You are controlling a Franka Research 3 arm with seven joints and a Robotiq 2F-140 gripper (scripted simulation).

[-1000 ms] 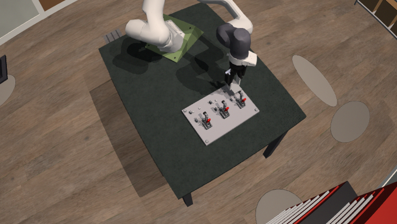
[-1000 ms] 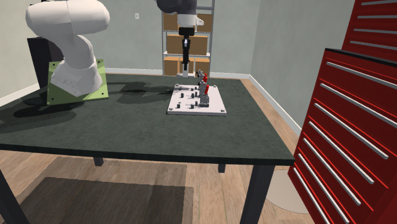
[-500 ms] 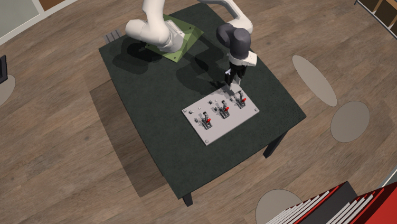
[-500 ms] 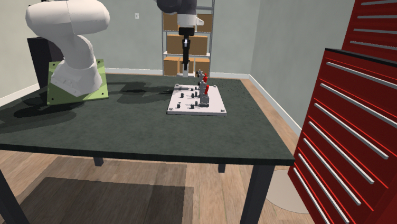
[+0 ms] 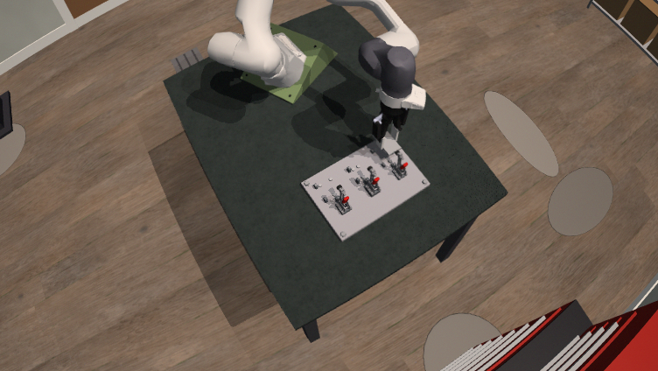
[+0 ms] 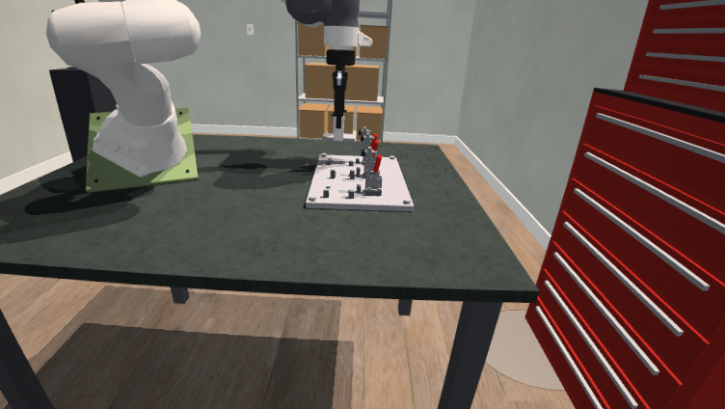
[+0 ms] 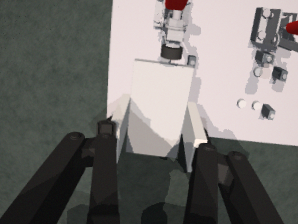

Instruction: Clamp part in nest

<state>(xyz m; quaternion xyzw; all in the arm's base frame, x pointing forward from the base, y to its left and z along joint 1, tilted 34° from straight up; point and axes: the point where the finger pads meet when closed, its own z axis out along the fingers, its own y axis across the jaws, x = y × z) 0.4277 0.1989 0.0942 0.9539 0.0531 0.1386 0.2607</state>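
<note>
Right now the part is 30 mm below my hand. The rest, counted from my hand: light grey fixture plate: 110 mm to the right, 110 mm below, 60 mm ahead; then clamp: 90 mm ahead, 60 mm below.
</note>
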